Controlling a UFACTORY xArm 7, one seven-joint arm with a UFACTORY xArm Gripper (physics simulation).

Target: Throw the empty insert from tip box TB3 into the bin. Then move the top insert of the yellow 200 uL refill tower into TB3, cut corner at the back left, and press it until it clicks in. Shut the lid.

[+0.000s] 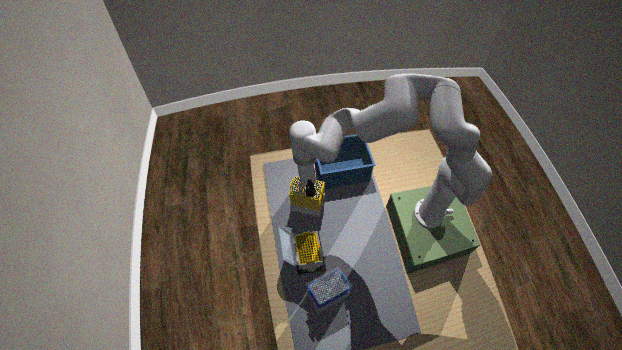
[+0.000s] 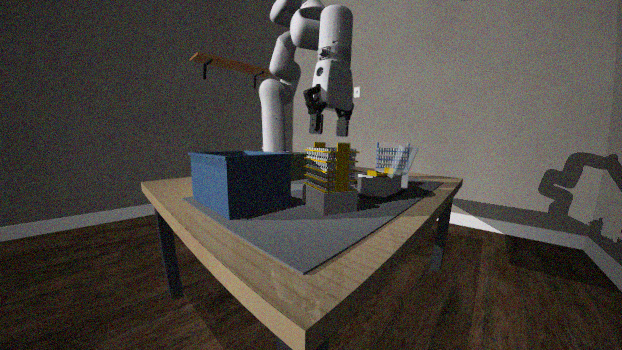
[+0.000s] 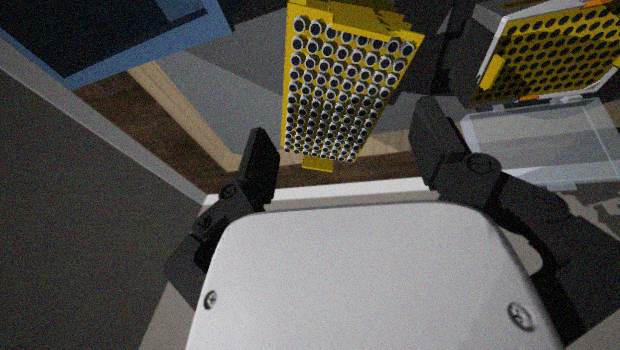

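Note:
My gripper [image 1: 310, 189] [image 2: 329, 132] [image 3: 336, 131] is open and empty, pointing down a little above the yellow refill tower [image 1: 306, 200] [image 2: 342, 170] [image 3: 340, 85]. The tower is a stack of yellow inserts filled with tips on a pale base. Tip box TB3 [image 1: 313, 267] [image 2: 377, 186] [image 3: 487, 27] stands beside the tower. The empty yellow insert [image 1: 308, 247] [image 2: 387, 171] [image 3: 560, 50] sits in it. Its clear lid [image 1: 287, 246] [image 2: 404, 160] [image 3: 540, 135] is open. The blue bin [image 1: 347, 175] [image 2: 255, 185] [image 3: 150, 52] stands on the tower's other side. The insert's cut corner is too small to tell.
A blue refill tower [image 1: 329, 288] [image 2: 391, 157] stands beyond TB3. The grey mat [image 1: 360, 220] [image 2: 300, 240] lies on the wooden table [image 1: 407, 160] [image 2: 240, 292]. The arm stands on a green base [image 1: 450, 245]. A wall shelf [image 2: 230, 64] is in the background.

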